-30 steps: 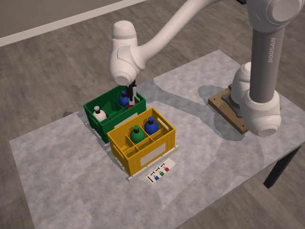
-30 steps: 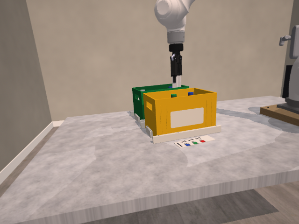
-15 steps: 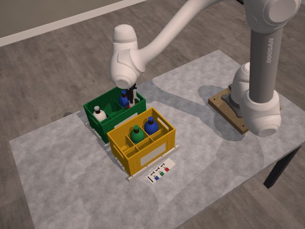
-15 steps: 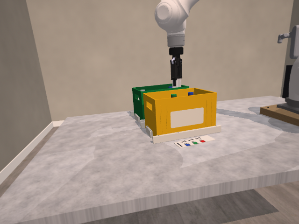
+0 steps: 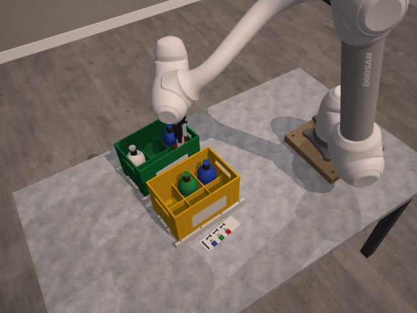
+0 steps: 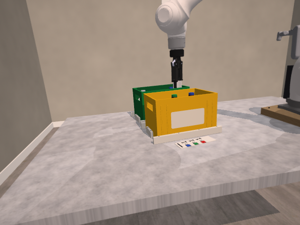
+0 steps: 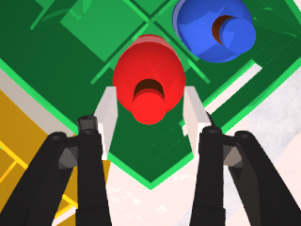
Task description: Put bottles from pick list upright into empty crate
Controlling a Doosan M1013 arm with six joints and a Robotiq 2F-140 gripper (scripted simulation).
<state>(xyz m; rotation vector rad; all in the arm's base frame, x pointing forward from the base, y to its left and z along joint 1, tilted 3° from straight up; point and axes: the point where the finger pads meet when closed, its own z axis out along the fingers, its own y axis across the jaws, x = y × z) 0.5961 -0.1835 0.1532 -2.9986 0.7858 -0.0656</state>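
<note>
Right now the red-capped bottle is 8 cm below my hand. Also, from my hand: green bottle 5 cm ahead, 18 cm to the left, 8 cm below; then green crate 10 cm ahead, 2 cm to the right, 9 cm below; then blue bottle 3 cm behind, 16 cm to the left, 8 cm below.
</note>
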